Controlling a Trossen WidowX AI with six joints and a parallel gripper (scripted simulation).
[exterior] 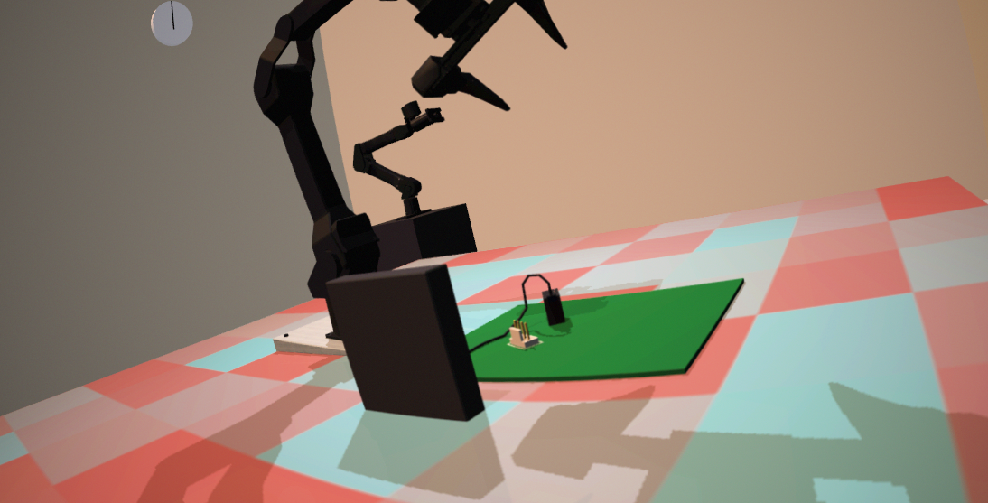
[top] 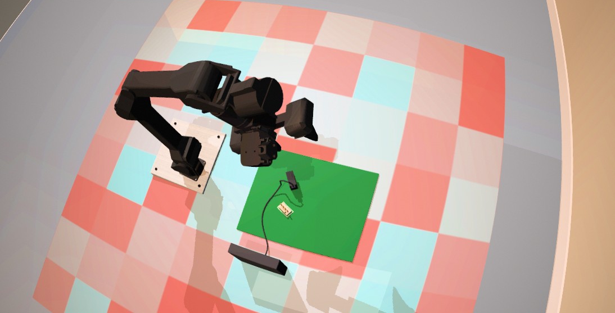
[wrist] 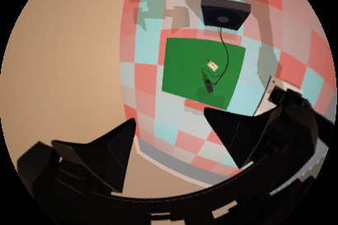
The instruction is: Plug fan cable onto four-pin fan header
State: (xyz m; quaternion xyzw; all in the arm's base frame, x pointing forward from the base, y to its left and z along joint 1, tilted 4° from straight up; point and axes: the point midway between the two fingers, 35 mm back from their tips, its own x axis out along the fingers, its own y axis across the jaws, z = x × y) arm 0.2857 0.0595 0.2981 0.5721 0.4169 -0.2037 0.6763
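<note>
My gripper tip is now 24 cm above the black plug and 5 cm past it. Round my gripper tip: green board 27 cm below, 4 cm to the right, 1 cm ahead; four-pin fan header 26 cm below, 7 cm to the right, 4 cm behind; black fan 22 cm to the right, 20 cm below, 3 cm behind.
</note>
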